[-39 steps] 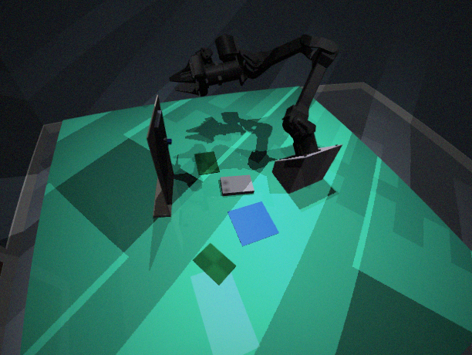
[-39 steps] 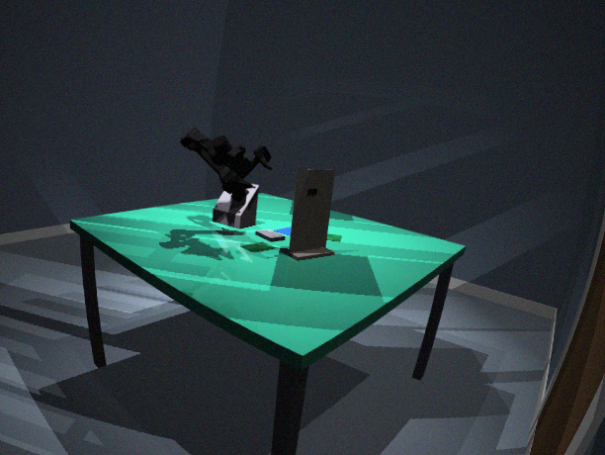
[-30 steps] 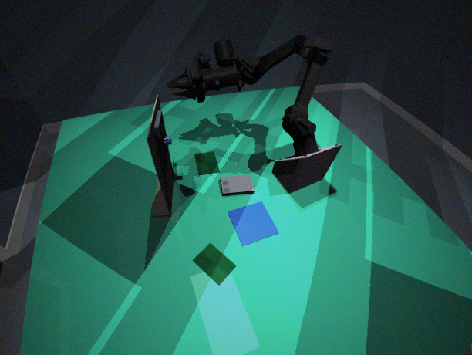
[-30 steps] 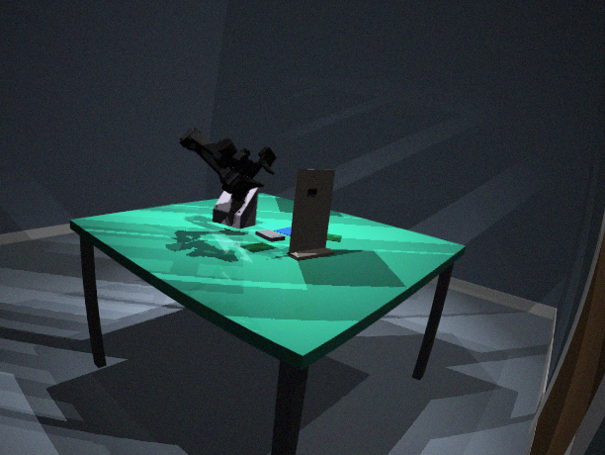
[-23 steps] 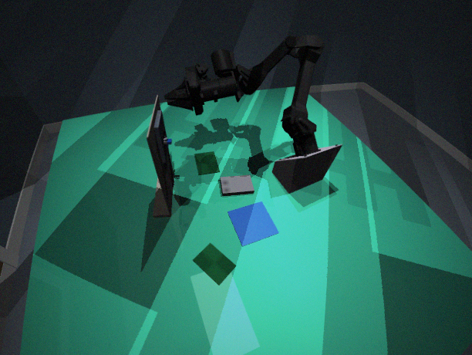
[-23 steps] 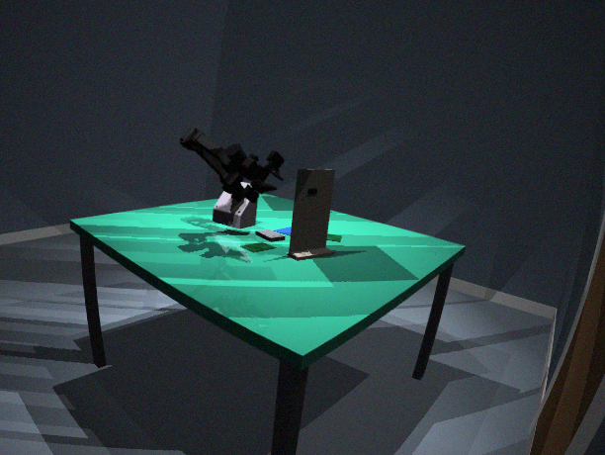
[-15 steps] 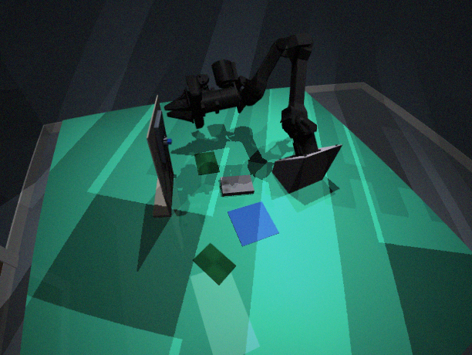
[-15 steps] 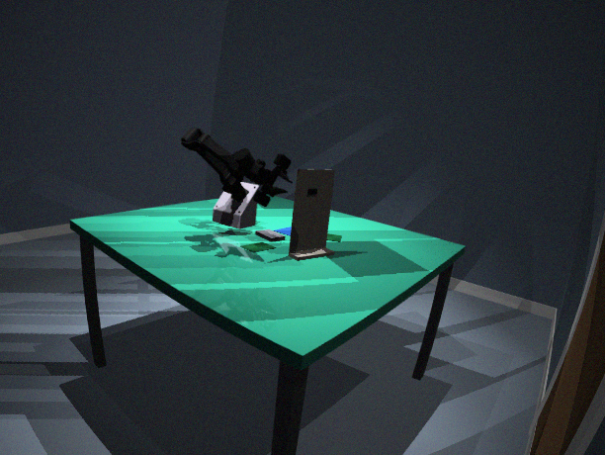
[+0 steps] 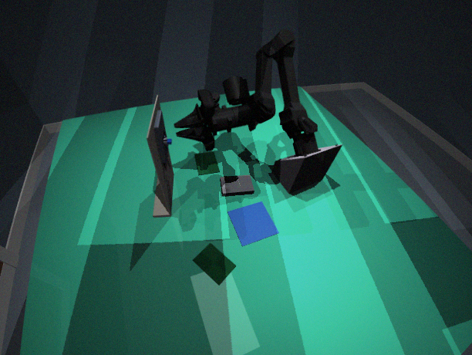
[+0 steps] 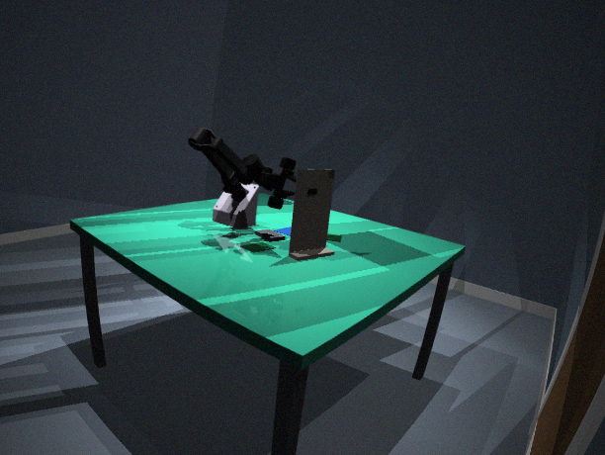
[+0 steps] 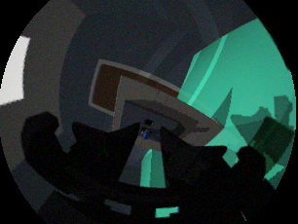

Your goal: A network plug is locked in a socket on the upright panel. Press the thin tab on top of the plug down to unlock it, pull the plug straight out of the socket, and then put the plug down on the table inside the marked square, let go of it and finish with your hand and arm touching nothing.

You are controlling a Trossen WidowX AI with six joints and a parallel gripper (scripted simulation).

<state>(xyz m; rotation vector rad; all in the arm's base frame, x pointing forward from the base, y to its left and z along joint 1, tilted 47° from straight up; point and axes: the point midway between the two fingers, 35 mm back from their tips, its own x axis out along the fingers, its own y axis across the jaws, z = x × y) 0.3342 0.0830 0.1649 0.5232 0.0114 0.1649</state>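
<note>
Now: gripper tip 230 mm above the blue marked square, 190 mm to the right of it and 180 mm past it. Also, from my gripper tip: upright panel (90 mm below, 50 mm ahead, 20 mm to the left); then flat grey plate (220 mm below, 170 mm behind, 40 mm to the left).
</note>
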